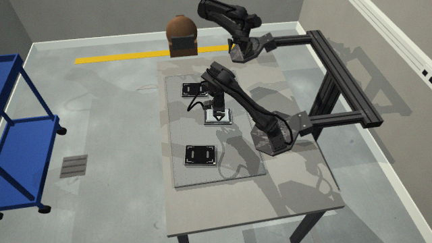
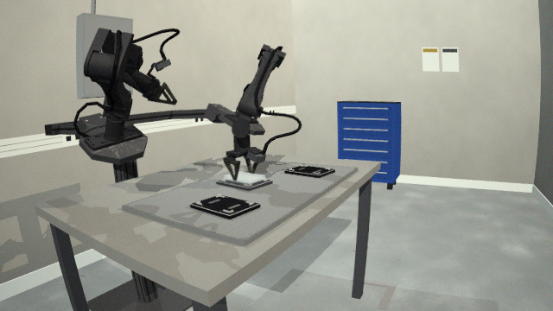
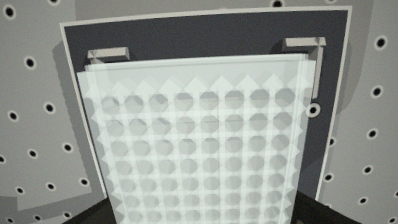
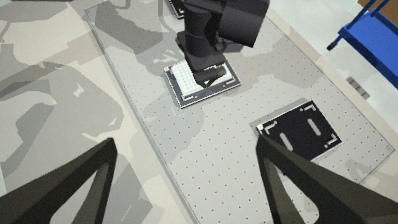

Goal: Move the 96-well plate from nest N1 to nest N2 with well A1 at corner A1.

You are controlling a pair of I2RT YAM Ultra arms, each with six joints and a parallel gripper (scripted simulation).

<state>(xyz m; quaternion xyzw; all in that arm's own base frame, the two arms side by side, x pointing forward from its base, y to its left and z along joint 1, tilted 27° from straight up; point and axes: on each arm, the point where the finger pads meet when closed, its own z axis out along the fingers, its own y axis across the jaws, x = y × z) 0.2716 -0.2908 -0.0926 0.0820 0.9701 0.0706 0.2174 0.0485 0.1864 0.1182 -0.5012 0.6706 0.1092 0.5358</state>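
My left hand is 10 mm short of the white 96-well plate and 10 mm above it.
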